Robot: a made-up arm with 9 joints.
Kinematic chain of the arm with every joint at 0, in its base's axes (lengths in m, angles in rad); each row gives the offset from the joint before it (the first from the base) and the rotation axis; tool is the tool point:
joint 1: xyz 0 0 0.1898 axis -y
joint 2: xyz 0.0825 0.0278 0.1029 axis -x
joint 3: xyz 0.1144 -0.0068 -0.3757 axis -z
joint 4: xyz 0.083 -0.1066 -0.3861 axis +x
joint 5: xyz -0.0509 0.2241 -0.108 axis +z
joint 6: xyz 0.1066 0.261 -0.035 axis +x
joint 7: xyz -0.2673 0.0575 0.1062 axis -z
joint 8: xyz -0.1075 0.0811 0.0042 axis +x
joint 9: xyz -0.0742 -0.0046 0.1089 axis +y
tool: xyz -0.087 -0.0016 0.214
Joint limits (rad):
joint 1: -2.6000..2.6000
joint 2: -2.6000..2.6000
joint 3: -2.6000..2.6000
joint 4: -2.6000..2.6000
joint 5: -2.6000..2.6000
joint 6: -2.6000..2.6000
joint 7: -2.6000..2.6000
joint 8: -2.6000..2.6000
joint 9: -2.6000..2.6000
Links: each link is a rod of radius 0.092 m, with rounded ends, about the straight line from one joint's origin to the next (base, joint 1, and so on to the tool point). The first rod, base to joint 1, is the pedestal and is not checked.
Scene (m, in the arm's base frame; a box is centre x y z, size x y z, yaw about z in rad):
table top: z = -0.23
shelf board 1: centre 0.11 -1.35 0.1 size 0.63 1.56 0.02 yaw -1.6
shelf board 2: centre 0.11 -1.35 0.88 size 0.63 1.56 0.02 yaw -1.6
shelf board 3: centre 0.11 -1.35 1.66 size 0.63 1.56 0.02 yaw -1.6
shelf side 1: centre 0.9 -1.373 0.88 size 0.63 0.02 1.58 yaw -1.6
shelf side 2: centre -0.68 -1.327 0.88 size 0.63 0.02 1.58 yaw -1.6
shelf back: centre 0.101 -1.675 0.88 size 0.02 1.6 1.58 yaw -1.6
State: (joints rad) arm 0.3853 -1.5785 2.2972 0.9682 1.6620 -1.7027 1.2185 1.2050 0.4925
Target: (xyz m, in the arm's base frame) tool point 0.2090 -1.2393 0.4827
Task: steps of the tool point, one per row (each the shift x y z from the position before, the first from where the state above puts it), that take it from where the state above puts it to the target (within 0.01 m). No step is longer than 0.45 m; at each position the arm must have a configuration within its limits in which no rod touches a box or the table.
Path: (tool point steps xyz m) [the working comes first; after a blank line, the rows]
Joints at the target: 1.0686 1.2691 2.6000 1.2047 2.2697 -2.0234 1.4355 0.9712 -0.0035
Straight joint move there: touches shelf board 1, the table top.

1: -0.1550 0.0500 -0.1286
2: 0.0030 -0.0065 -0.1241
3: 0.0830 -0.0681 -0.0131
4: 0.0389 -0.1208 0.1093
5: -0.0923 -0.1530 0.1495
6: -0.2201 -0.1580 0.0727
7: 0.3514 -0.1978 0.1583
8: 0.3317 -0.2844 -0.0091
9: 0.2276 -0.3412 -0.1430
10: 0.0652 -0.3633 -0.2060
11: -0.1141 -0.3425 -0.1771
12: -0.2590 -0.2712 -0.0585
13: -0.3189 -0.1465 0.1168

